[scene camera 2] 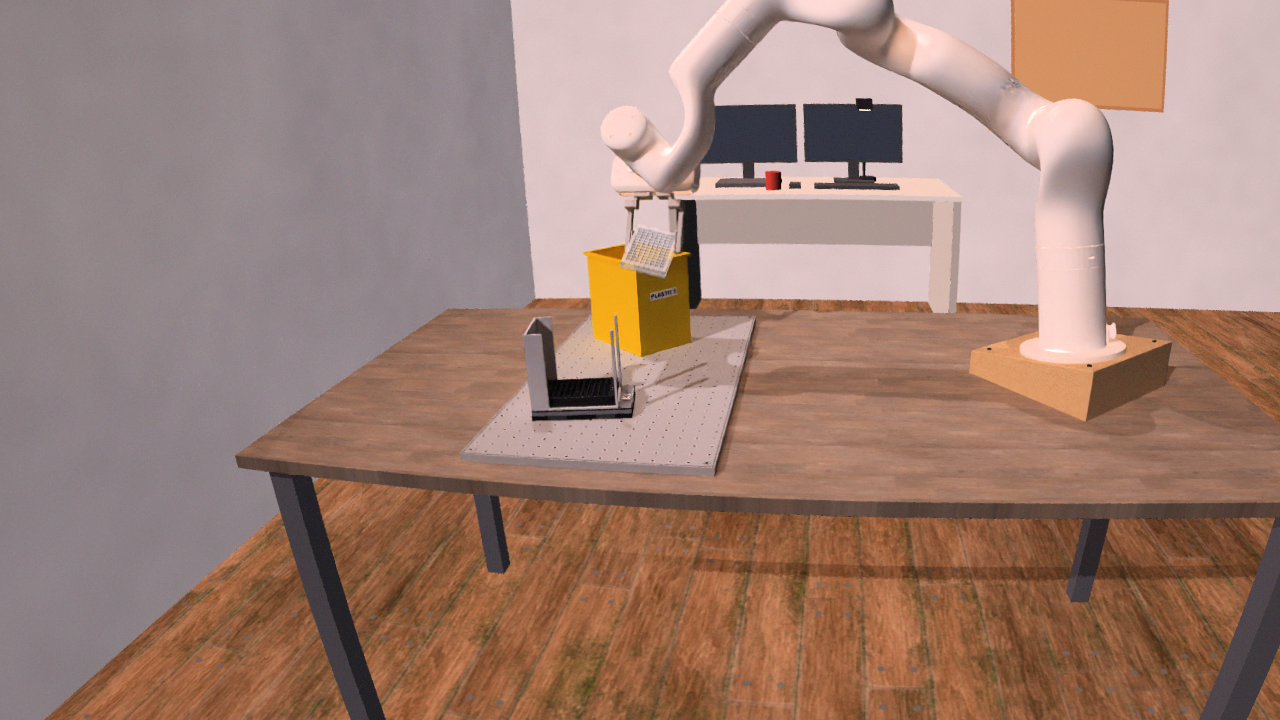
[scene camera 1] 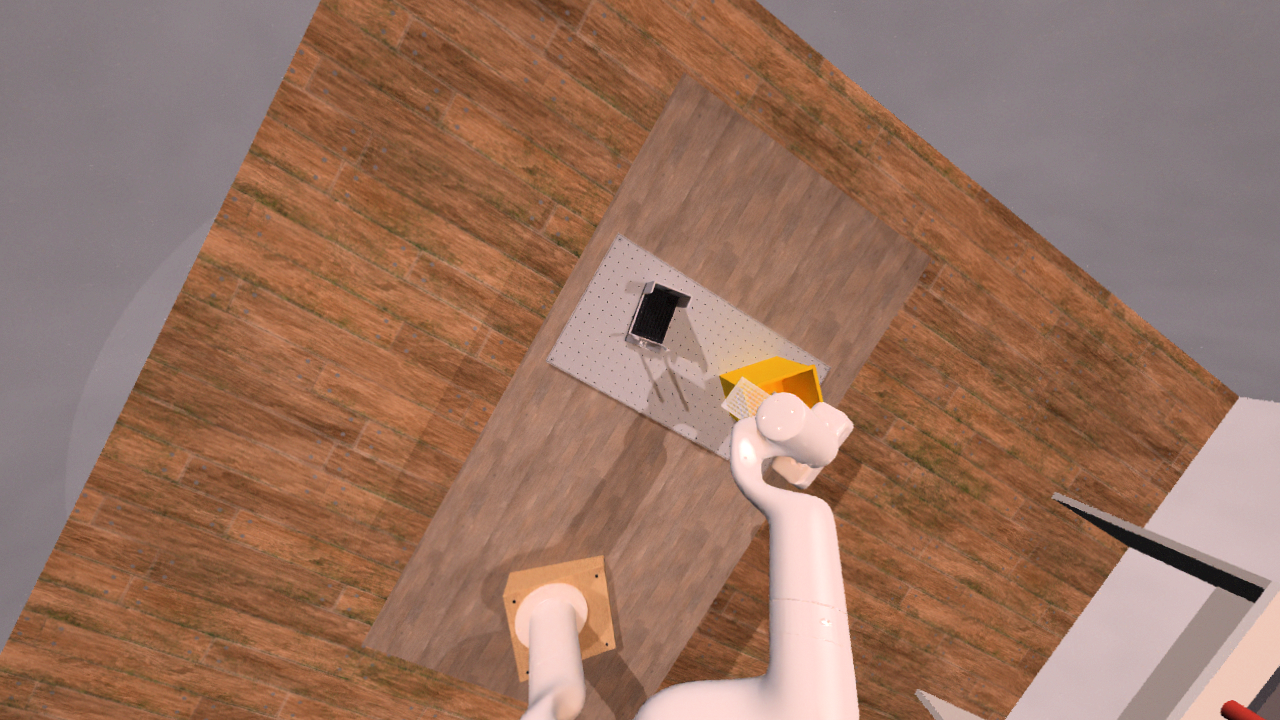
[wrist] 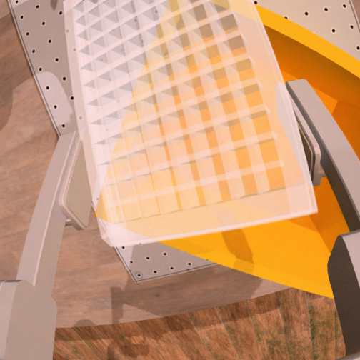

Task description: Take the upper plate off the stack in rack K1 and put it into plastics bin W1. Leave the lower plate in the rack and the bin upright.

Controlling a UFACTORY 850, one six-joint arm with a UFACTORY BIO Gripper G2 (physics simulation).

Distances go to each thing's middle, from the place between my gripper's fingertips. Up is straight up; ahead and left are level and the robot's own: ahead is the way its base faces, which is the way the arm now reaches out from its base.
Labels:
Now: hand 2 cm to the right of the clear gridded plate [scene camera 2: 650, 251] and 1 cm below it. Round my hand: black gridded plate [scene camera 2: 589, 391]: 4 cm ahead, 30 cm to the left, 16 cm below; then yellow plastics bin W1 [scene camera 2: 653, 315]: 5 cm ahead, 4 cm to the right, 10 cm below.

